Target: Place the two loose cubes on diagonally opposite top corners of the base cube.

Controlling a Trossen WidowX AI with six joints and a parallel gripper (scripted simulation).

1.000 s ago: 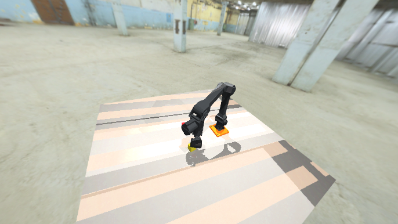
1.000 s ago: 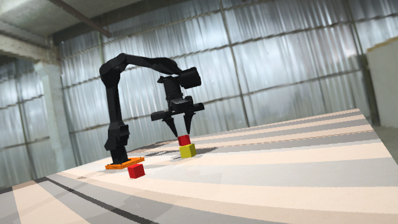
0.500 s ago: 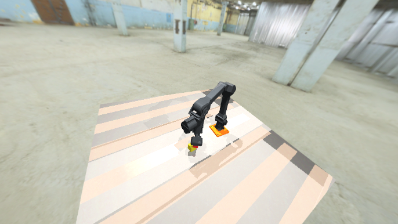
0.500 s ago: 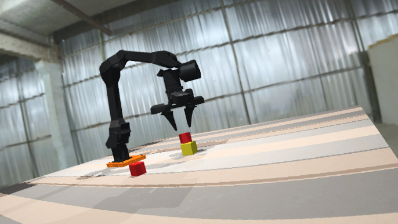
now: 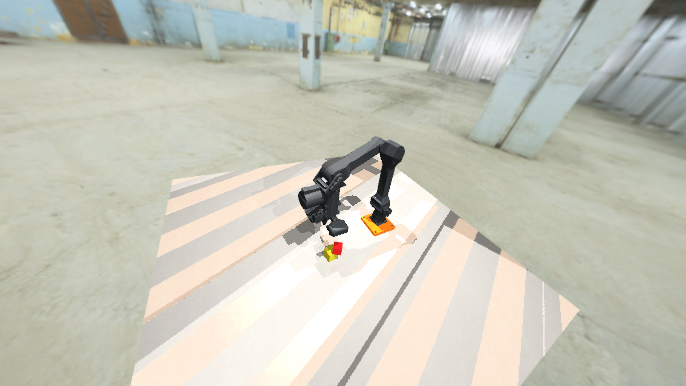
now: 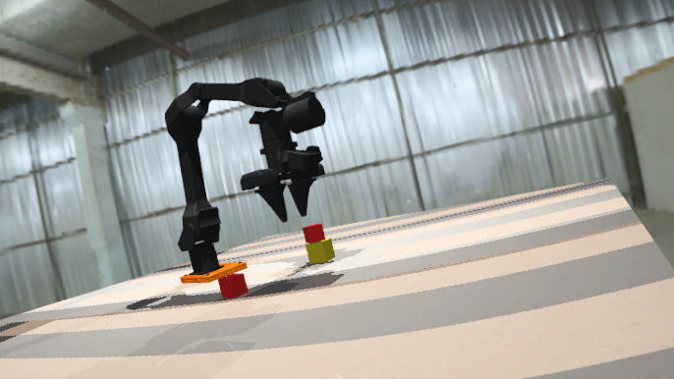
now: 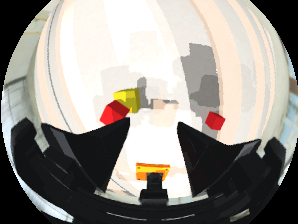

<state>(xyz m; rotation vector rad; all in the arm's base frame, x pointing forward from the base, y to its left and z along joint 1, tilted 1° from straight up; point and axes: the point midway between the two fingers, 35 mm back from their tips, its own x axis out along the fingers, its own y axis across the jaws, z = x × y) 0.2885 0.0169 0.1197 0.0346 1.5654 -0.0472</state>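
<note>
Now: gripper tip 8 cm above the yellow base cube, 5 cm to the right of it and 1 cm short of it.
</note>
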